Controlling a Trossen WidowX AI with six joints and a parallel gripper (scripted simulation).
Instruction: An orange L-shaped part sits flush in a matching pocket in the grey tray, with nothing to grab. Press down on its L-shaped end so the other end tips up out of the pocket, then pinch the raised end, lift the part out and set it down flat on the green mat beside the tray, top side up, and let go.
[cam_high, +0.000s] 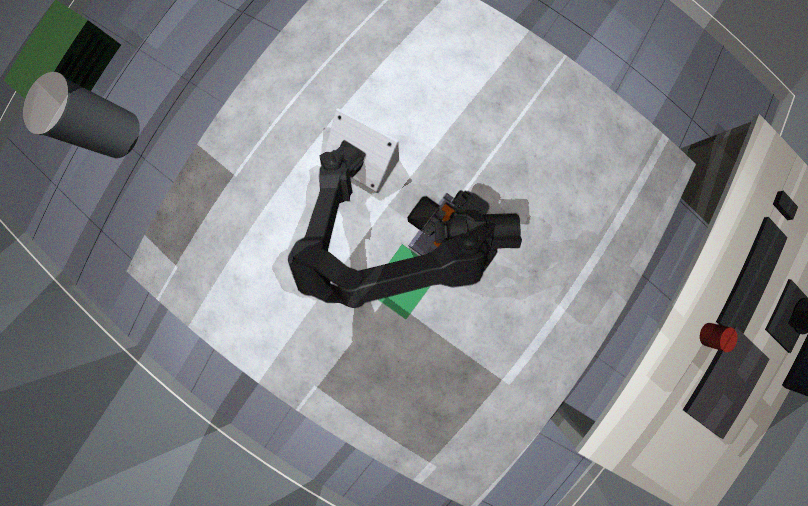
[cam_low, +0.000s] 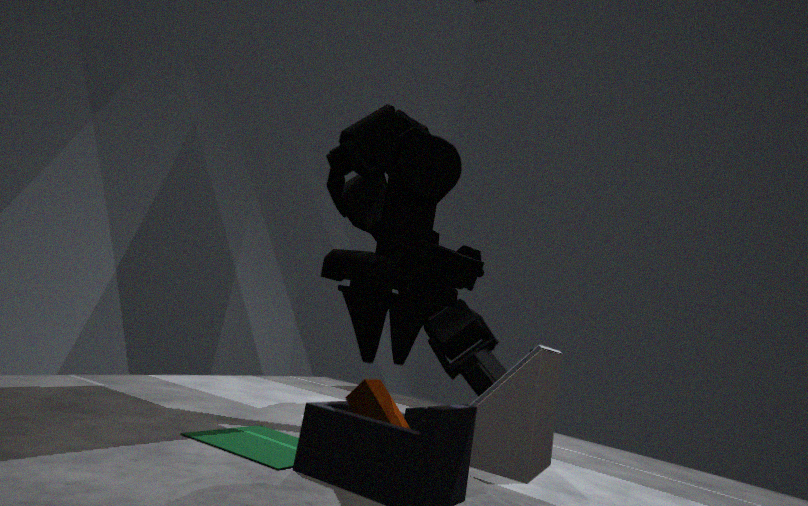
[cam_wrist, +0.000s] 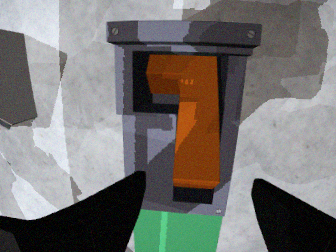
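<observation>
Now: gripper tip 10 mm past the orange L-shaped part, 30 mm to the right of it and 80 mm above it. From my gripper tip the other things lie so: green mat (20 mm behind, 150 mm to the right, 130 mm below).
</observation>
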